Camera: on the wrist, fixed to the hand. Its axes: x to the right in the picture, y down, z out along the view.
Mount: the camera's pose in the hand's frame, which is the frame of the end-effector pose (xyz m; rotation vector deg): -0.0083 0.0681 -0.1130 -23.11 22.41 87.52
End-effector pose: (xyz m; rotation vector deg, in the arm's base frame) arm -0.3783 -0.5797 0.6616 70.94 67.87 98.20
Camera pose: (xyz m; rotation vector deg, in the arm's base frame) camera -0.4856 -0.6405 0.7092 -73.78 11.18 -137.49
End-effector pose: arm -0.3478 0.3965 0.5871 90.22 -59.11 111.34
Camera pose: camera -0.4670 0.4414 0.5516 4.12 119.64 -108.11
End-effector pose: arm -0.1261 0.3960 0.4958 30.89 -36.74 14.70
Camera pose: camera -0.1027 0.5143 0.4417 -28.42 -33.41 90.59
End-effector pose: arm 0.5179 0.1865 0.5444 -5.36 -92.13 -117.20
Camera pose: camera 0.5851 0.0753 0.5689 -42.51 -24.90 -55.63
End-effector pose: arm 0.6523 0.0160 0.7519 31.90 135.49 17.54
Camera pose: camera 0.6035 0.0644 0.8649 120.76 91.00 90.53
